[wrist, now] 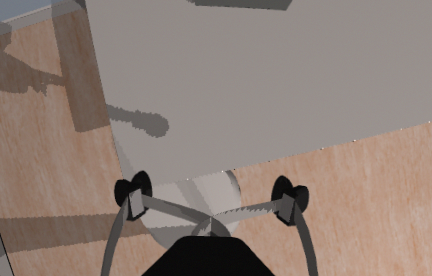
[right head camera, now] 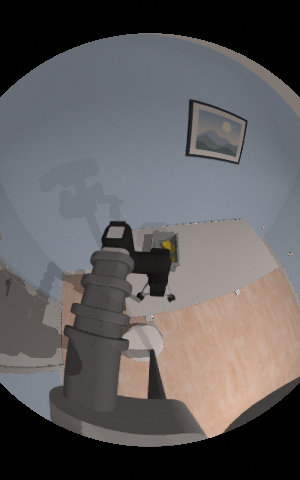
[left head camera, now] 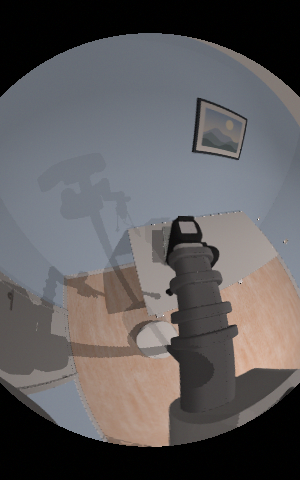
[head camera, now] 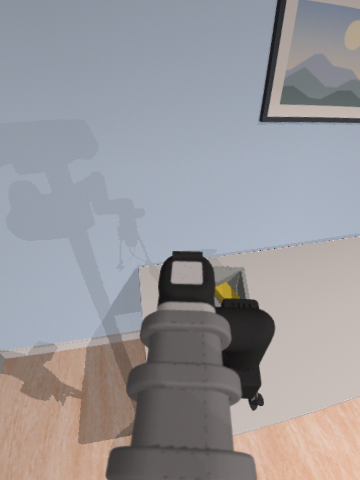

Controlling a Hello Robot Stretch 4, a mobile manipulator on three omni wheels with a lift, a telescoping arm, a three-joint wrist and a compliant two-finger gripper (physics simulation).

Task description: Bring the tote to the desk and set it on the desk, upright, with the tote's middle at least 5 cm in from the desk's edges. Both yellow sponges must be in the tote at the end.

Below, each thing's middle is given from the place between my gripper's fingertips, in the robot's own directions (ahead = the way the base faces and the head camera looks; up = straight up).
My gripper is now 420 mm short of the grey tote (head camera: 235,277), 60 mm to the left of it and 190 mm above it. Also, from my hand: framed picture (head camera: 305,82) (890 mm ahead, 450 mm to the right, 640 mm above).
